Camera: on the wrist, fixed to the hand. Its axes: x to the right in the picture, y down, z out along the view.
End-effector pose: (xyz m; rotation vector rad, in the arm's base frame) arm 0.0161 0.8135 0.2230 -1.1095 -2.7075 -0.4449
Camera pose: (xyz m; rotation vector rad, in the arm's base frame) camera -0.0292 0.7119 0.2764 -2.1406 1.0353 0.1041
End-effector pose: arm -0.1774 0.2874 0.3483 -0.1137 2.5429 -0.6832
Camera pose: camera -0.2048 0.2501 0.4627 3.0333 0.1953 0.6319
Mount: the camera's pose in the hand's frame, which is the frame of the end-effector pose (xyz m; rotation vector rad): -0.0196 -0.0898 -0.0823 -0.1217 -0.7255 -2.9956
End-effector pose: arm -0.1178 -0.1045 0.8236 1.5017 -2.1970 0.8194
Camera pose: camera -0.0298 -0.0620 0.8989 2.4189 1.2821 -0.9314
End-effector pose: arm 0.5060 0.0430 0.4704 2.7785 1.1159 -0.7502
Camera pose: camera 0.4686 0.1152 0.5632 1.1237 -2.5997 0.6766
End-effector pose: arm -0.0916 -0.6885 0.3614 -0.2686 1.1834 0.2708
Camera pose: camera -0.1390 -0.8023 0.3563 -1.4646 -0.8144 -1.9766
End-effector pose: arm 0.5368 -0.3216 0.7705 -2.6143 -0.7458 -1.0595
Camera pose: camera 0.4288 -0.2844 0.8170 -0.3275 2.1927 -0.2001
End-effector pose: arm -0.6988 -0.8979 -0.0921 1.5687 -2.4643 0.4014
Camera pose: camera -0.6077 -0.8903 -0.0092 -2.6058 -1.4163 0.7564
